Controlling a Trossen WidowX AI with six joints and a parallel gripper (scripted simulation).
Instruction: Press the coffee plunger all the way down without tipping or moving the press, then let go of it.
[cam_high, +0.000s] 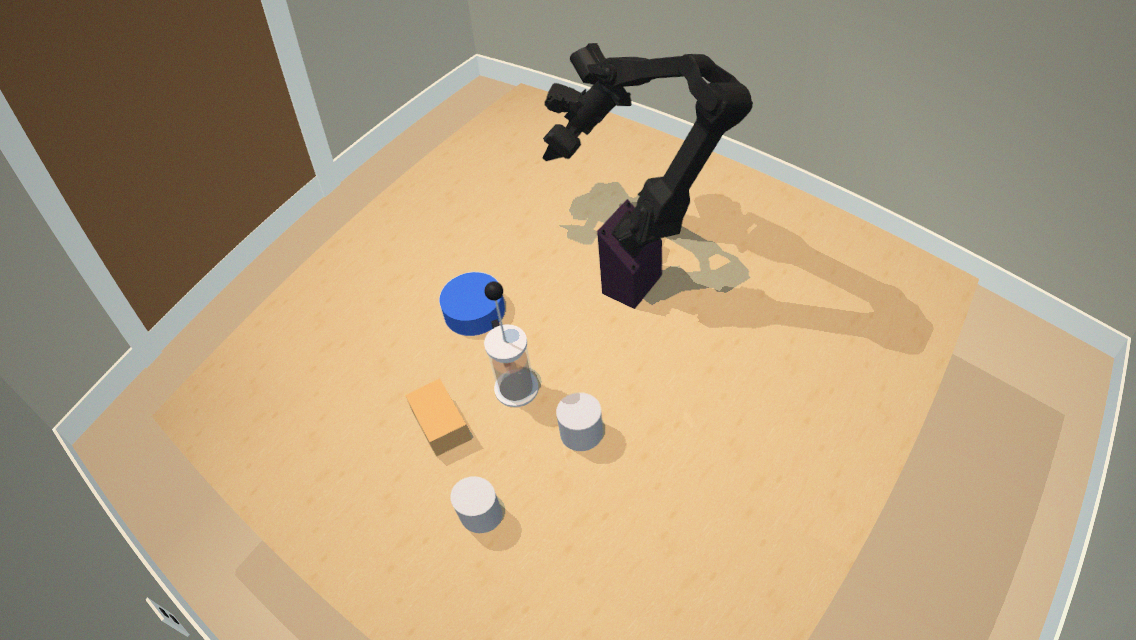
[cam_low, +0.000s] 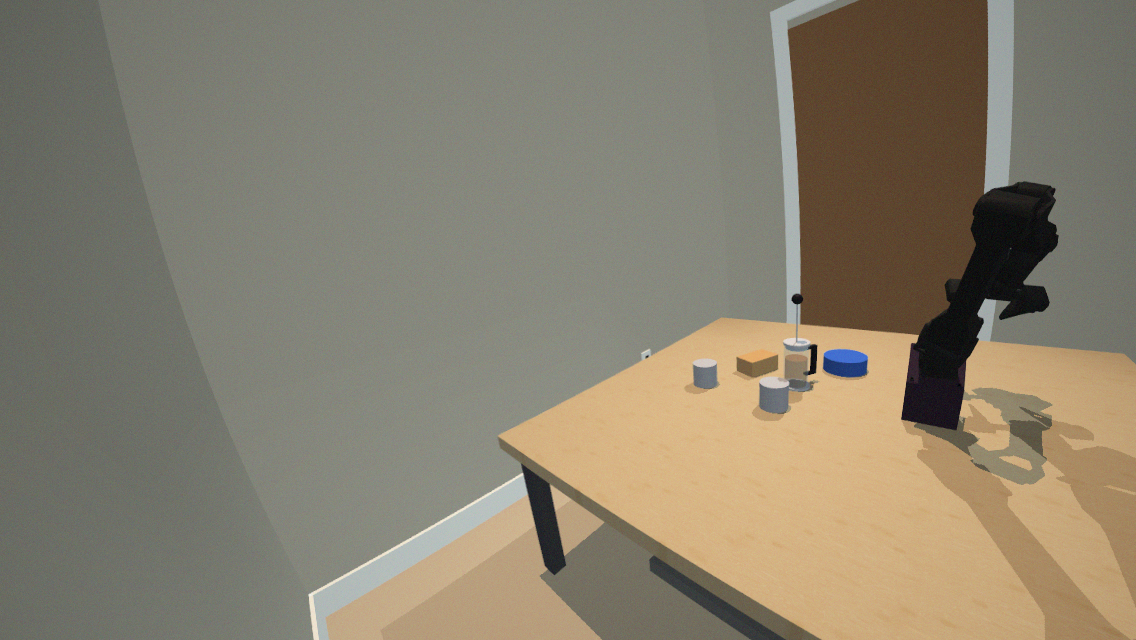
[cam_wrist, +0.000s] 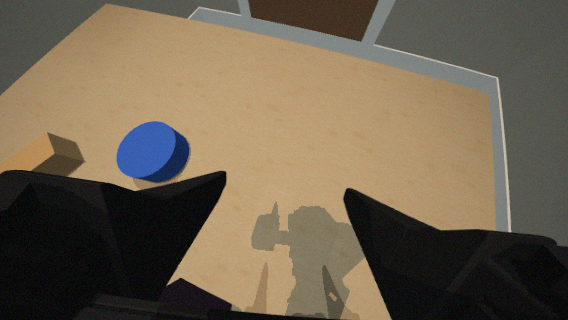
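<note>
My gripper tip is 39 cm short of the glass coffee press, 15 cm to the right of it and 7 cm above it. Also, from my gripper tip: orange box: 53 cm ahead, 17 cm below, 9 cm to the left.
</note>
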